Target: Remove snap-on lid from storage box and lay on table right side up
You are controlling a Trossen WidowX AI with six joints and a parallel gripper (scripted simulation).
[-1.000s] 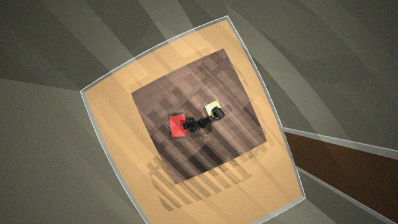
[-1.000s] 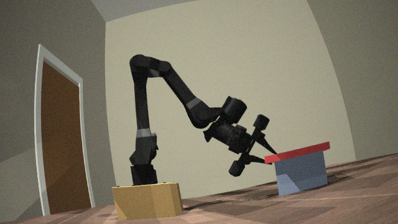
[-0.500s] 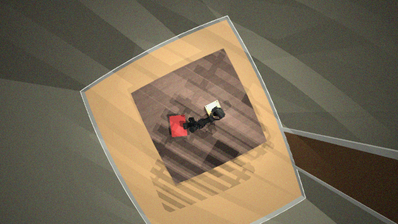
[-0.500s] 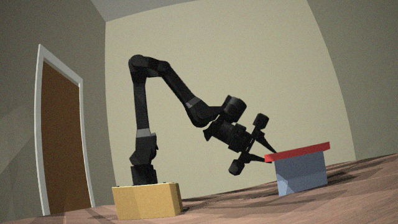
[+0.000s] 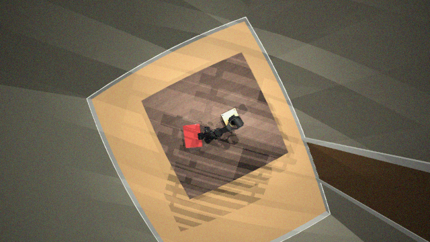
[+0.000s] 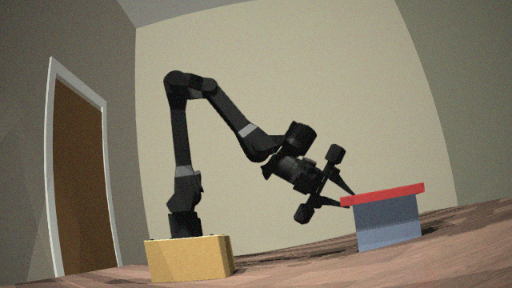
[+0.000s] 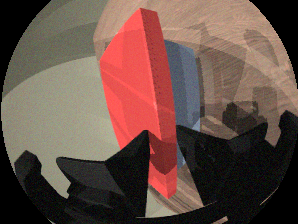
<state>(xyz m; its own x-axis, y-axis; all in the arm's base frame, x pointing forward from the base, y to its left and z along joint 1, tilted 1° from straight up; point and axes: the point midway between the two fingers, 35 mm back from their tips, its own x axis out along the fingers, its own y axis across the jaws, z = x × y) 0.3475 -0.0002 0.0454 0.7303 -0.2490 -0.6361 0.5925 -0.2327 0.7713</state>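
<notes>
Now: gripper tip 7 cm short of the red lid and 2 cm to the left of it. Round my gripper tip: blue storage box: 7 cm ahead, 2 cm to the right, 6 cm below.
</notes>
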